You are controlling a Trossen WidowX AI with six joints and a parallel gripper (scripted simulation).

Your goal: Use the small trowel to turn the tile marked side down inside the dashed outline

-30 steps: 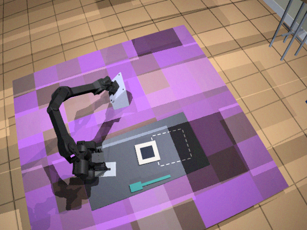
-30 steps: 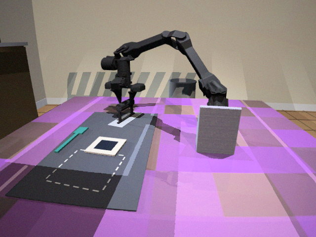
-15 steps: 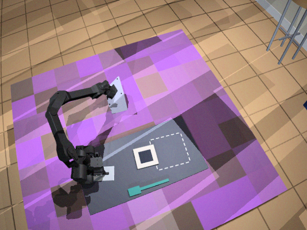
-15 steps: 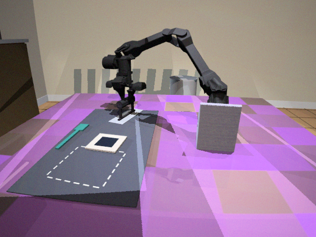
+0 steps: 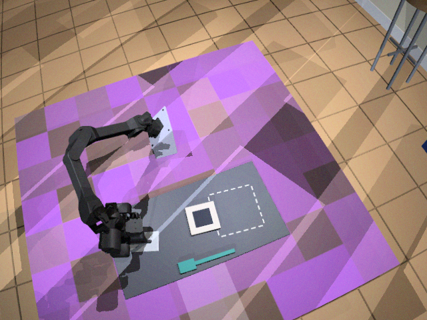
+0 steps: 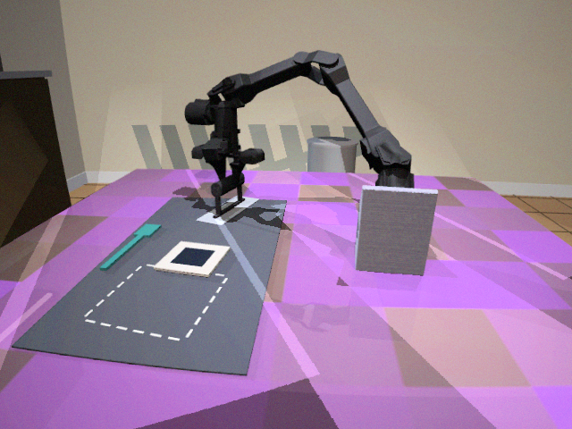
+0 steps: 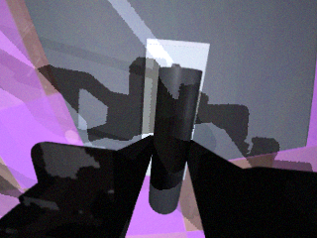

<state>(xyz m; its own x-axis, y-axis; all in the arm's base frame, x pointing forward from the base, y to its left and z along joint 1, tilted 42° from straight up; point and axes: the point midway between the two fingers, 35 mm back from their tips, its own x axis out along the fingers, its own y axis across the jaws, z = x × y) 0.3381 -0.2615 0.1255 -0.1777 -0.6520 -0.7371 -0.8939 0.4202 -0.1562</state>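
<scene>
Right now my gripper tip is 23 cm to the right of the grey mat, 8 cm above it and 5 cm short of it. Also, from my gripper tip: teal trowel (20 cm to the left, 19 cm ahead, 6 cm below); then tile (28 cm to the left, 6 cm below, 4 cm ahead).
</scene>
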